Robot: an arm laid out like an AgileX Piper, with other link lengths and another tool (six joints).
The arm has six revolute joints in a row. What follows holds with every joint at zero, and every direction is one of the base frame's. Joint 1 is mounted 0.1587 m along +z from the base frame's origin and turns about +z. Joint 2 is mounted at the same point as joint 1 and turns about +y. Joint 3 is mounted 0.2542 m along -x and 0.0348 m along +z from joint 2 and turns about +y. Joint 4 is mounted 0.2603 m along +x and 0.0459 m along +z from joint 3 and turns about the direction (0.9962, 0, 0.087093). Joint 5 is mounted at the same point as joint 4 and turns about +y. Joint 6 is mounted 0.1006 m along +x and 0.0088 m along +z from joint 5 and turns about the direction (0.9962, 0, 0.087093). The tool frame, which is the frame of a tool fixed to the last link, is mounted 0.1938 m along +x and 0.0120 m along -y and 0.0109 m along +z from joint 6; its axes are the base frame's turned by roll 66.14, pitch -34.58 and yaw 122.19 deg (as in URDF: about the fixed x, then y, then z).
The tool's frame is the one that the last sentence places.
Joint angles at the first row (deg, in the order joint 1, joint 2, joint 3, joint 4, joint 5, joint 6):
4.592, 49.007, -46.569, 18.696, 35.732, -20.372
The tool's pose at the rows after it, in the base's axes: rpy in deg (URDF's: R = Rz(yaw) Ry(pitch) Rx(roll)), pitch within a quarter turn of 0, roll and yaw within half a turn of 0; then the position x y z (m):
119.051 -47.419 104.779 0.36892 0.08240 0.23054
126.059 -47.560 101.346 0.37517 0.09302 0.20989
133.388 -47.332 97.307 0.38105 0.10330 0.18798
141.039 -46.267 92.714 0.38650 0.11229 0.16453
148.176 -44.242 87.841 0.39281 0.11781 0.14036
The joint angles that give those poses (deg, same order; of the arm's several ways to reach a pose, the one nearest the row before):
5.916, 54.628, -49.654, 17.958, 38.218, -20.320
7.496, 60.397, -52.652, 17.023, 40.122, -19.613
9.236, 66.524, -56.038, 15.593, 42.131, -18.091
11.138, 73.112, -60.028, 13.397, 44.513, -15.724
12.947, 80.014, -64.502, 10.470, 46.993, -12.509

